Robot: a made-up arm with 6 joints. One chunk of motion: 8 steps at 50 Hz.
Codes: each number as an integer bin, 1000 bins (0 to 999) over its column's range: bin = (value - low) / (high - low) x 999, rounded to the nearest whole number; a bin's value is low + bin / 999 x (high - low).
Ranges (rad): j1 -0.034..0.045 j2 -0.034..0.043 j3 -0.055..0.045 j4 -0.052..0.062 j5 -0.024..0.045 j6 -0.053..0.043
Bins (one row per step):
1: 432 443 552 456 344 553
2: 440 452 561 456 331 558
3: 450 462 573 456 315 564
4: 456 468 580 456 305 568
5: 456 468 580 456 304 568
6: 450 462 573 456 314 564
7: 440 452 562 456 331 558
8: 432 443 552 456 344 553
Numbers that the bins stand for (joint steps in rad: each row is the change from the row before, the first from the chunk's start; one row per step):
1: 0.00016 0.00015 0.00026 0.00004 -0.00024 0.00014
2: 0.00079 0.00084 0.00116 0.00004 -0.00114 0.00062
3: 0.00159 0.00161 0.00236 0.00004 -0.00224 0.00120
4: 0.00206 0.00207 0.00306 0.00004 -0.00293 0.00158
5: 0.00206 0.00207 0.00306 0.00004 -0.00300 0.00158
6: 0.00159 0.00161 0.00236 0.00004 -0.00231 0.00120
7: 0.00079 0.00084 0.00126 0.00004 -0.00114 0.00062
8: 0.00016 0.00015 0.00026 0.00004 -0.00024 0.00014

